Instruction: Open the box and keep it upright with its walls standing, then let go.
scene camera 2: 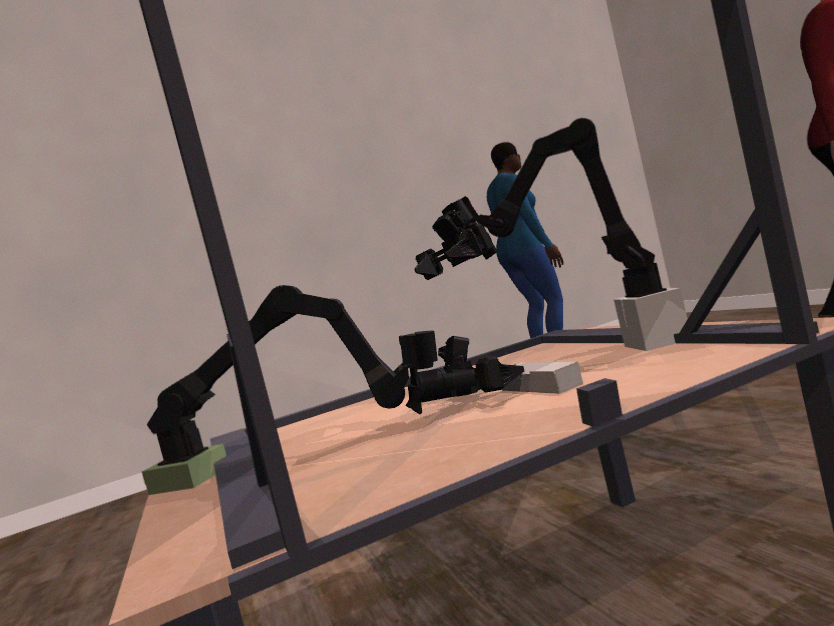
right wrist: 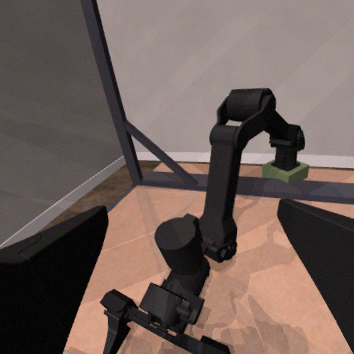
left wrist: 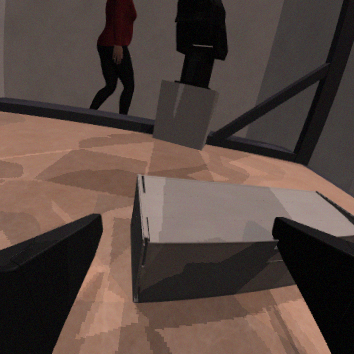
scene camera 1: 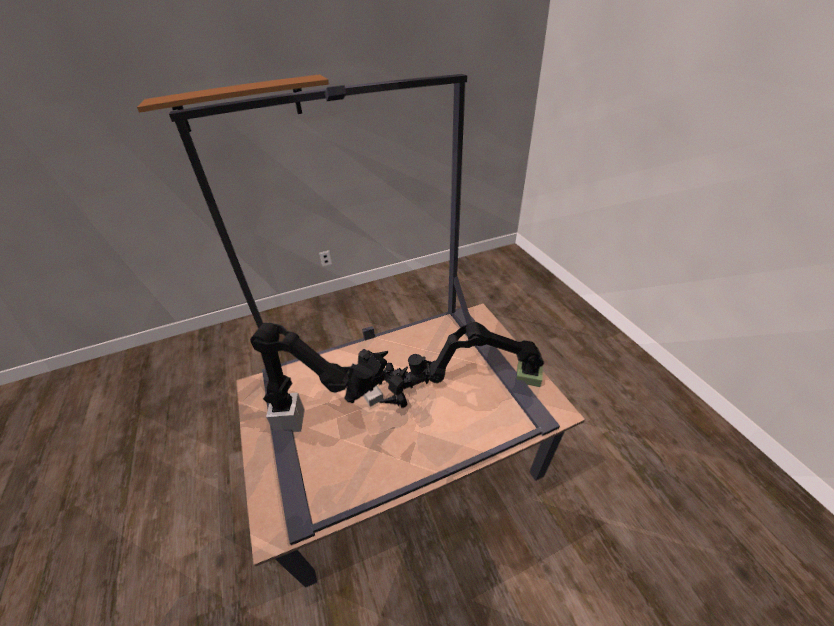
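Pixels of known places: left gripper, fingertip midpoint: (scene camera 2: 512, 371) (left wrist: 189, 224) (scene camera 1: 375, 392); right gripper, fingertip midpoint: (scene camera 2: 430, 263) (right wrist: 193, 210) (scene camera 1: 397, 359); left arm's base, link origin: (scene camera 2: 183, 457) (right wrist: 285, 164) (scene camera 1: 530, 368); right arm's base, link origin: (scene camera 2: 645, 293) (scene camera 1: 282, 404).
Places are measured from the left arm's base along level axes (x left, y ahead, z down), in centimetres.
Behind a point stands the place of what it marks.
The closed, pale grey box (scene camera 1: 373, 396) {y 58.2, x 28.8, z 0.4 cm} (scene camera 2: 553, 378) {y 66.4, x 16.4, z 1.6 cm} (left wrist: 210, 210) {y 59.8, x 26.2, z 0.5 cm} lies flat on the table, its lid down over the top. In the left wrist view its near long side and left end face show. My left gripper (scene camera 2: 520, 372) {y 58.2, x 26.5, z 0.8 cm} (left wrist: 189, 224) {y 58.2, x 26.5, z 0.8 cm} (right wrist: 162, 347) is open and low, close in front of the box. In that wrist view its left finger is beyond the box's left end, and its right fingertip overlaps the near side; contact cannot be told. My right gripper (scene camera 2: 444, 258) {y 46.6, x 28.4, z -23.9 cm} is open and empty, high above the table. The box's inside is hidden.
The table (scene camera 1: 417, 448) {y 36.2, x 43.6, z 4.3 cm} (scene camera 2: 404, 458) {y 44.6, x -6.5, z 4.4 cm} has a dark frame around it, with upright posts (scene camera 1: 457, 195) {y 38.8, x -29.3, z -58.3 cm} (scene camera 2: 202, 202) {y 40.7, x -32.9, z -33.5 cm}. The left arm's green base (scene camera 1: 530, 377) {y -0.3, x 4.5, z 0.0 cm} (scene camera 2: 171, 475) {y 1.0, x -5.0, z 1.6 cm} (right wrist: 285, 174) {y 4.8, x 3.9, z 0.2 cm} and the right arm's grey base (scene camera 1: 286, 421) {y 83.8, x 49.9, z -2.9 cm} (scene camera 2: 650, 320) {y 86.1, x 40.1, z -1.6 cm} (left wrist: 185, 117) {y 82.5, x 43.2, z -0.9 cm} stand at opposite ends.
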